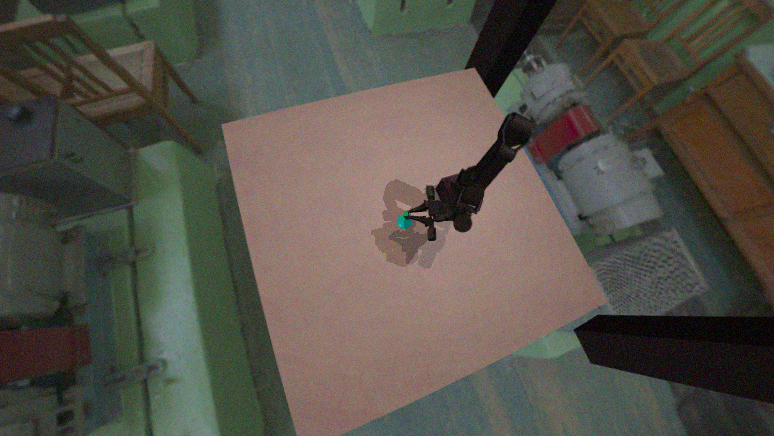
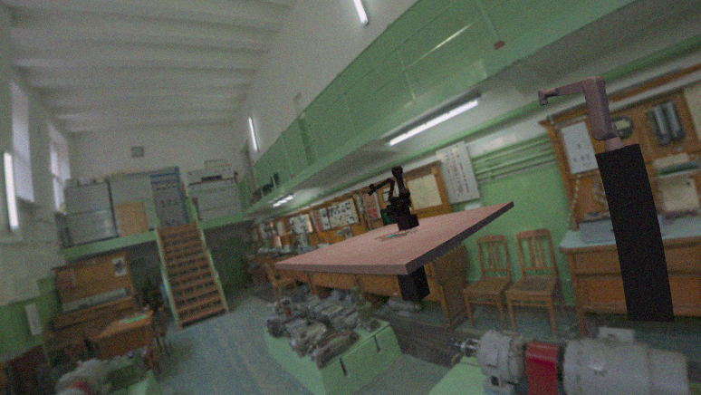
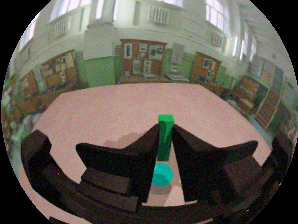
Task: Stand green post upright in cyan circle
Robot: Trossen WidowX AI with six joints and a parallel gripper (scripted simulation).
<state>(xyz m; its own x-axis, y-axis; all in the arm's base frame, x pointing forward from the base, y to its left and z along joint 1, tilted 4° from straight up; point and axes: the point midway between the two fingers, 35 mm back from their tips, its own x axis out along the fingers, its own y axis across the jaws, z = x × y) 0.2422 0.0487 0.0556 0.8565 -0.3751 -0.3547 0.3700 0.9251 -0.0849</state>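
Now: gripper tip 2 cm past the cyan circle, 1 cm to the left of it and 15 cm above it. Also, from my gripper tip: green post (2 cm below).
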